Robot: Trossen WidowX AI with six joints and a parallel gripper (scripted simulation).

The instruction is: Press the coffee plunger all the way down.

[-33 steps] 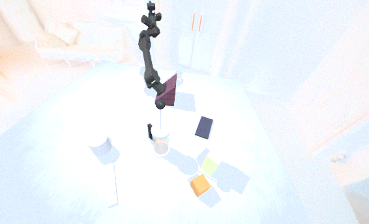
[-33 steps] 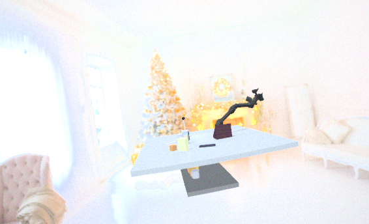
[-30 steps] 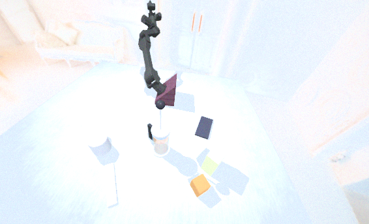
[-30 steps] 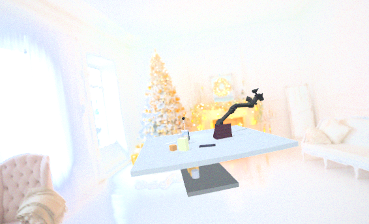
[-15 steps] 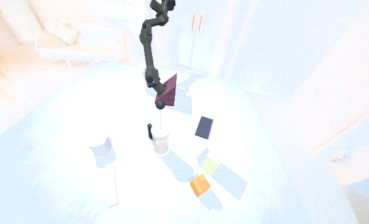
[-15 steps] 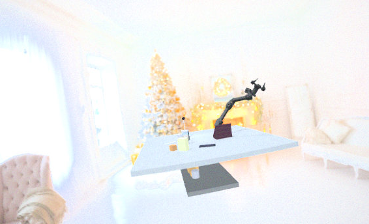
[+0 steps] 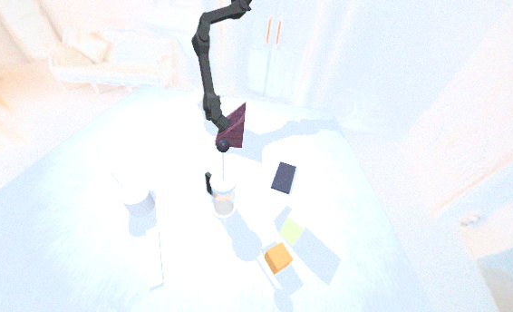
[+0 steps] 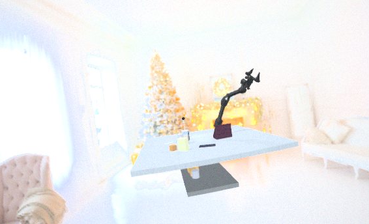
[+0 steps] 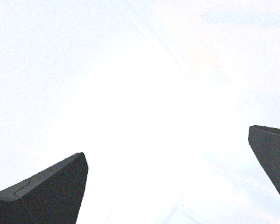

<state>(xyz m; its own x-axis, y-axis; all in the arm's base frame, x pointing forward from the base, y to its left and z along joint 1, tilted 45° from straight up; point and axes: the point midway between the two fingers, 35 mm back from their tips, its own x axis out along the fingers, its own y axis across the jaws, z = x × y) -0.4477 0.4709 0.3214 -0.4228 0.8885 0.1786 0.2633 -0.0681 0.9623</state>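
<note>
Right now my gripper tip is 820 mm short of the coffee press, 530 mm above it and 80 mm to the left of it. Round my gripper tip: dark flat block 670 mm ahead, 660 mm below, 150 mm to the left; orange cube 980 mm ahead, 640 mm below, 100 mm to the left; yellow-green block 890 mm ahead, 610 mm below, 160 mm to the left.
</note>
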